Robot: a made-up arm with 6 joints. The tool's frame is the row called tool.
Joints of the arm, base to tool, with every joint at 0 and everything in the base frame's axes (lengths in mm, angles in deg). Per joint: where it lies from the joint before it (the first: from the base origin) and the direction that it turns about. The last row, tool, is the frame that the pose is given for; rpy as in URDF.
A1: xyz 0.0 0.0 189.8 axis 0 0 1
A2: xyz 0.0 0.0 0.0 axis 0.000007 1 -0.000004
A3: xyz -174.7 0.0 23.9 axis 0.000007 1 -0.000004
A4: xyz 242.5 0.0 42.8 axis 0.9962 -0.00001 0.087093
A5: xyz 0.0 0.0 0.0 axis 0.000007 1 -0.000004
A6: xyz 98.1 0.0 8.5 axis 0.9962 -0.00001 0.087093
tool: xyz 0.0 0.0 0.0 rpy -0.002 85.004 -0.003
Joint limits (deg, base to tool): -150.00..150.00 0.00..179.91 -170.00..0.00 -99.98..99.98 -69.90..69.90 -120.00..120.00
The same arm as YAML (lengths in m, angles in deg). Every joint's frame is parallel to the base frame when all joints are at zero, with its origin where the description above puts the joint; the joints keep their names.
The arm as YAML. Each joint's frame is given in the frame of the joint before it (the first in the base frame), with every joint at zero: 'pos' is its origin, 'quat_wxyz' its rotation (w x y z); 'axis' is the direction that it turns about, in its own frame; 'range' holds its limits. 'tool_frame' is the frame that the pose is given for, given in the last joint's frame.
length_unit: m
angle_unit: deg
joints:
  - joint: A1
    pos: [0.0, 0.0, 0.1898]
    quat_wxyz: [1.0, 0.0, 0.0, 0.0]
    axis: [0.0, 0.0, 1.0]
    range: [-150.0, 150.0]
  - joint: A2
    pos: [0.0, 0.0, 0.0]
    quat_wxyz: [1.0, 0.0, 0.0, 0.0]
    axis: [0.0, 1.0, 0.0]
    range: [0.0, 179.91]
  - joint: A3
    pos: [-0.1747, 0.0, 0.0239]
    quat_wxyz: [1.0, 0.0, 0.0, 0.0]
    axis: [0.0, 1.0, 0.0]
    range: [-170.0, 0.0]
  - joint: A4
    pos: [0.2425, 0.0, 0.0428]
    quat_wxyz: [1.0, 0.0, 0.0, 0.0]
    axis: [0.9962, 0.0, 0.0871]
    range: [-99.98, 99.98]
  - joint: A5
    pos: [0.0, 0.0, 0.0]
    quat_wxyz: [1.0, 0.0, 0.0, 0.0]
    axis: [0.0, 1.0, 0.0]
    range: [-69.9, 69.9]
  - joint: A6
    pos: [0.0981, 0.0, 0.0085]
    quat_wxyz: [1.0, 0.0, 0.0, 0.0]
    axis: [0.9962, 0.0, 0.0871]
    range: [-120.0, 120.0]
tool_frame:
  pos: [0.0, 0.0, 0.0]
  quat_wxyz: [0.737254, 0.000005, 0.675616, -0.000008]

